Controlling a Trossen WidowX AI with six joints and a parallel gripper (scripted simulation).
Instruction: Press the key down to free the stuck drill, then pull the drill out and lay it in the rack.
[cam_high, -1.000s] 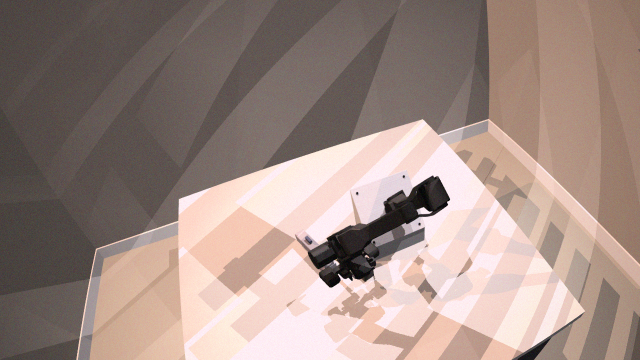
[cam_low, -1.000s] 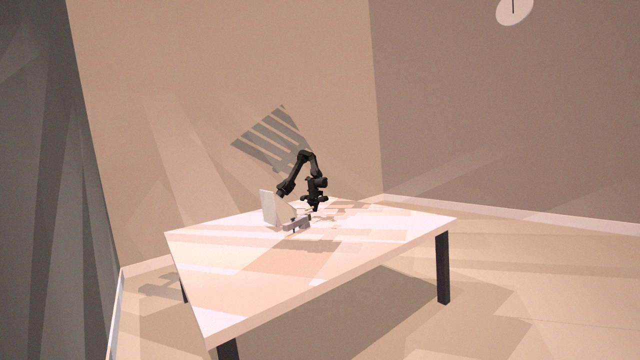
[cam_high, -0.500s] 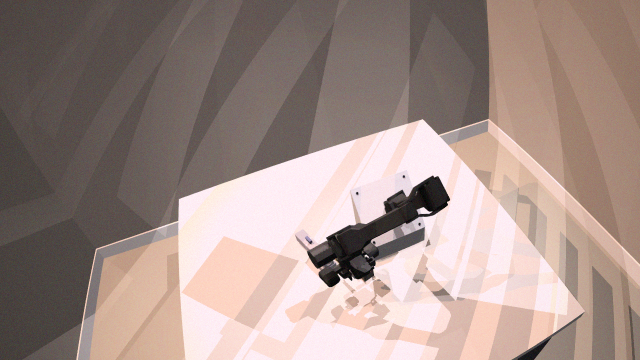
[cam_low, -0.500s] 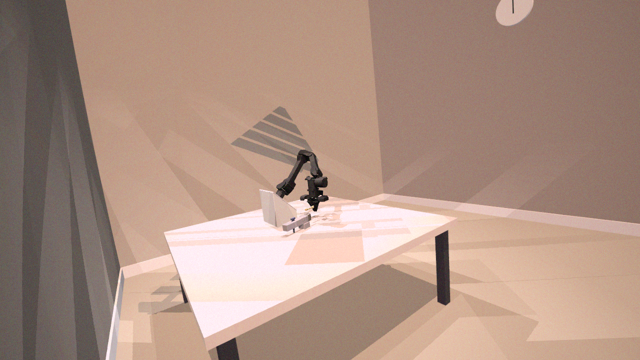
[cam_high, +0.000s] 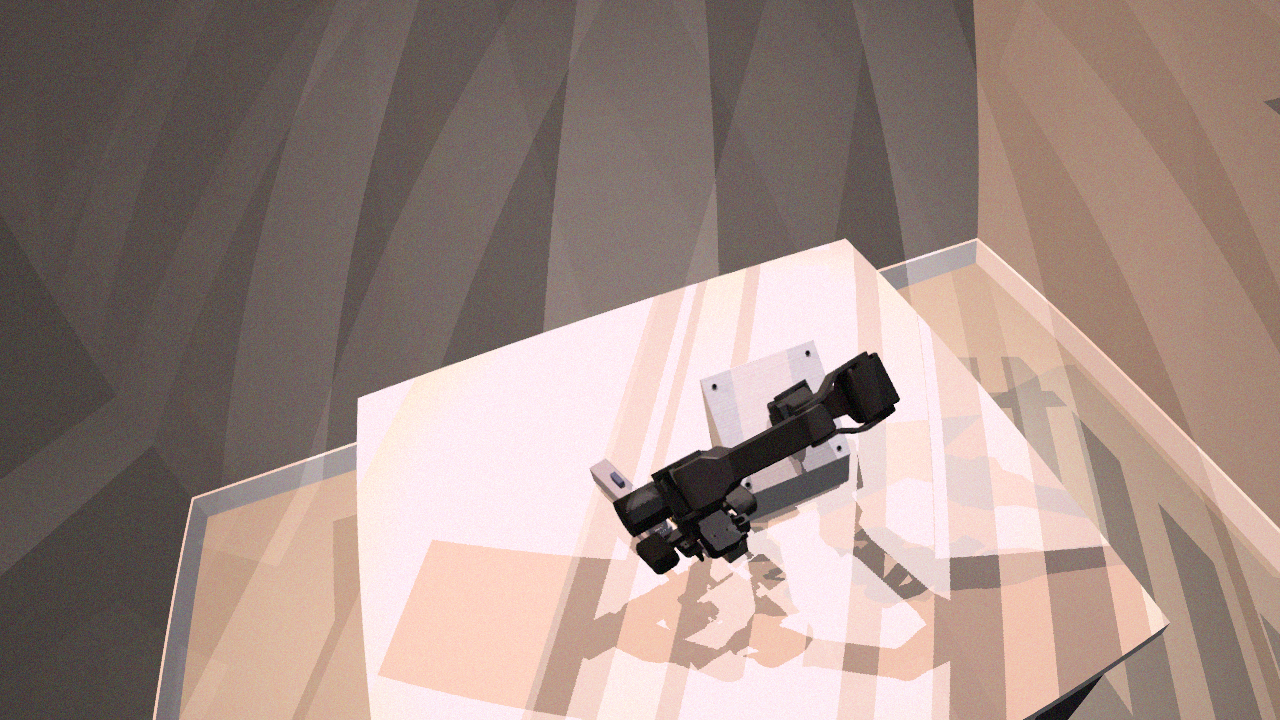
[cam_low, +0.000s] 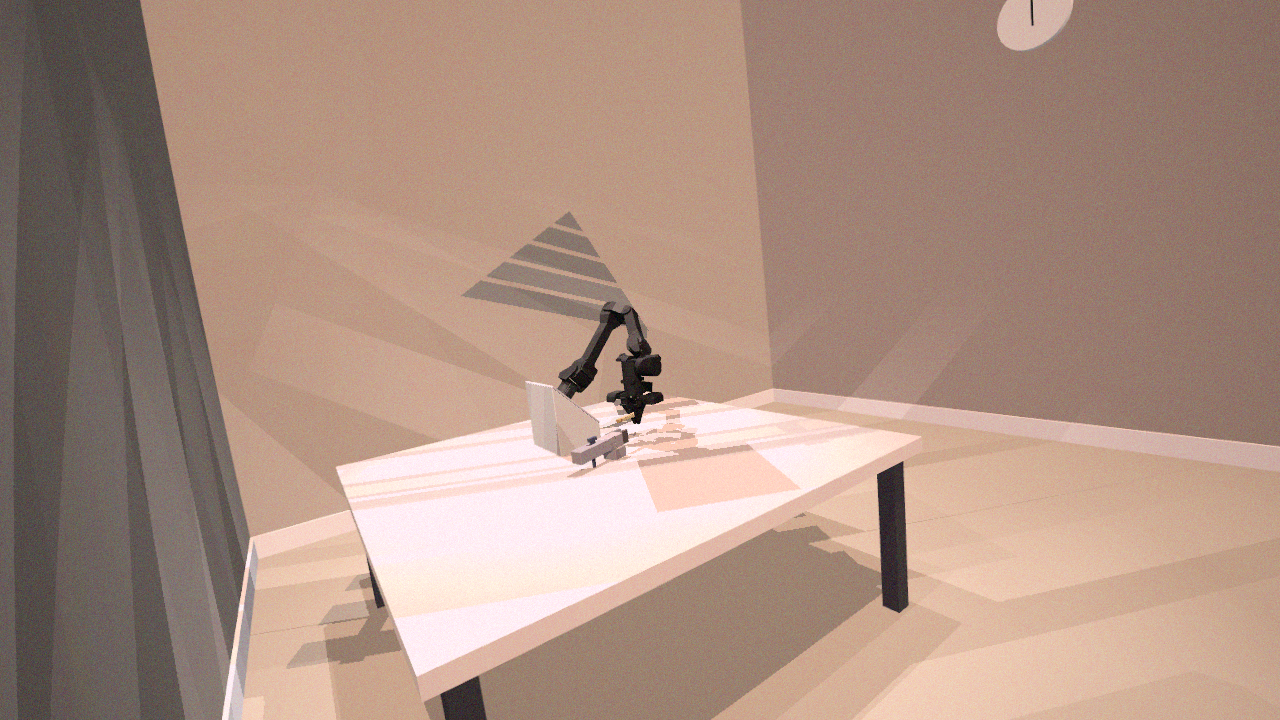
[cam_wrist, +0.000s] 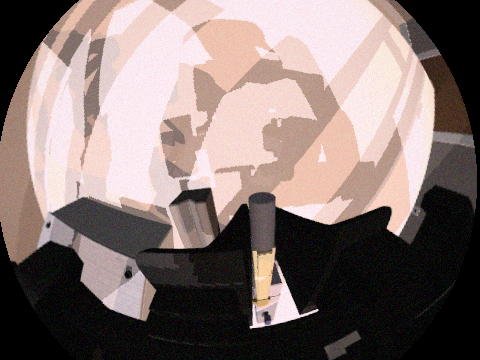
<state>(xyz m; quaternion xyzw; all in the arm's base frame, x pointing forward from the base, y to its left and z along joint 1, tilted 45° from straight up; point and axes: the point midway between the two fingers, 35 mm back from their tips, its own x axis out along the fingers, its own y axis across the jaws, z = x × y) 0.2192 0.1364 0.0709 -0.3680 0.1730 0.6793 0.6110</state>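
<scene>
My gripper tip is now 40 mm to the left of the drill, 30 mm below it and 10 mm short of it. The rest, counted from my gripper tip: blue key: 210 mm to the right, 80 mm ahead, 10 mm below; grey sleeve fixture: 190 mm to the right, 70 mm ahead, 20 mm below.
</scene>
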